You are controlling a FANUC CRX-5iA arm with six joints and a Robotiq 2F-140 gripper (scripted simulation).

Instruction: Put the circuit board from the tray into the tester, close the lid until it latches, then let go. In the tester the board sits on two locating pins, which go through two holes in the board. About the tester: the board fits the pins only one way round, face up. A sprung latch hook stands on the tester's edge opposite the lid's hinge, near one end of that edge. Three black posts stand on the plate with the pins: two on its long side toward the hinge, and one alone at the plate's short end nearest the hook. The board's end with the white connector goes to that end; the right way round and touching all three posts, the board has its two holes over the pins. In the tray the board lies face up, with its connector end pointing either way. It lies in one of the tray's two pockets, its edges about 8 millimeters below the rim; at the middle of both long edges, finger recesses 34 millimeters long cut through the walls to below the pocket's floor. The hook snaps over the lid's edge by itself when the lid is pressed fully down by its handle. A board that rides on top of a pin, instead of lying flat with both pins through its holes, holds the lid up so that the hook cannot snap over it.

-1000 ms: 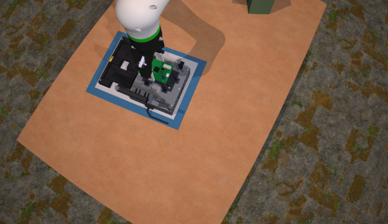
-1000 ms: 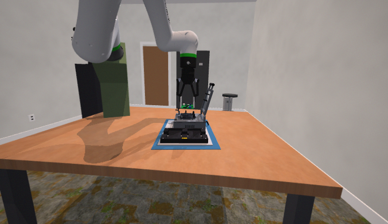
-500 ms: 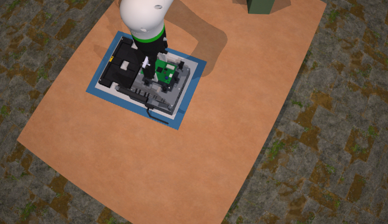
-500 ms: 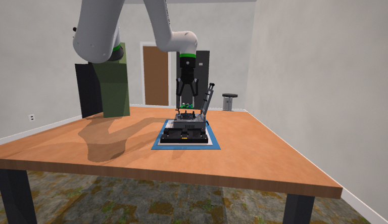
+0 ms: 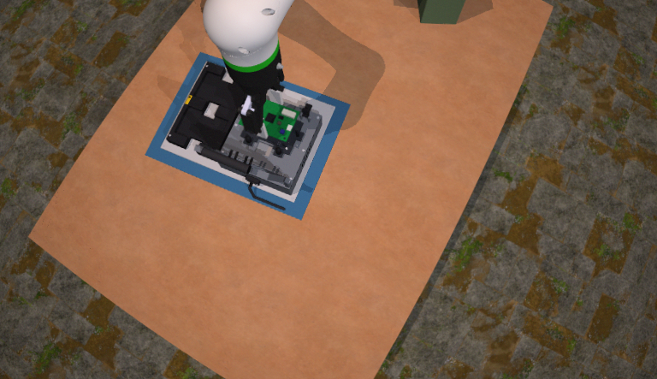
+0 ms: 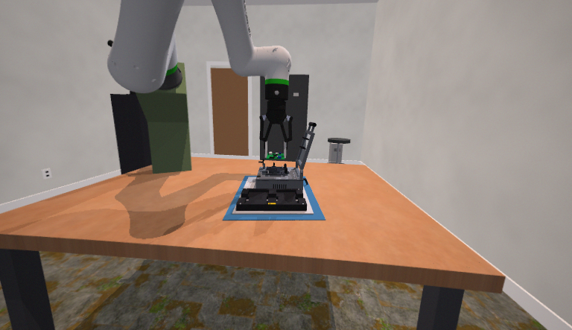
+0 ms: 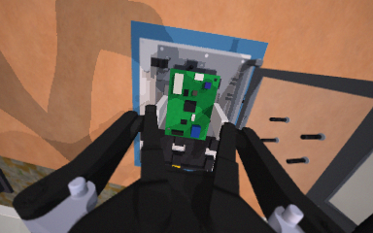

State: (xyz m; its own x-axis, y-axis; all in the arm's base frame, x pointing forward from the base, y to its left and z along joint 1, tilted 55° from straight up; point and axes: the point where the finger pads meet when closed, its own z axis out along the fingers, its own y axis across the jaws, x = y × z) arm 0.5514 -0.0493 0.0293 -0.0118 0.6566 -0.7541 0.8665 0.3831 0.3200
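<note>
Now: the green circuit board 2 cm below my hand. From my hand the other things lie so: lid 13 cm ahead, 3 cm above; pin plate 8 cm below, 1 cm to the left, 1 cm ahead; latch hook 7 cm below, 6 cm to the left, 6 cm behind.
</note>
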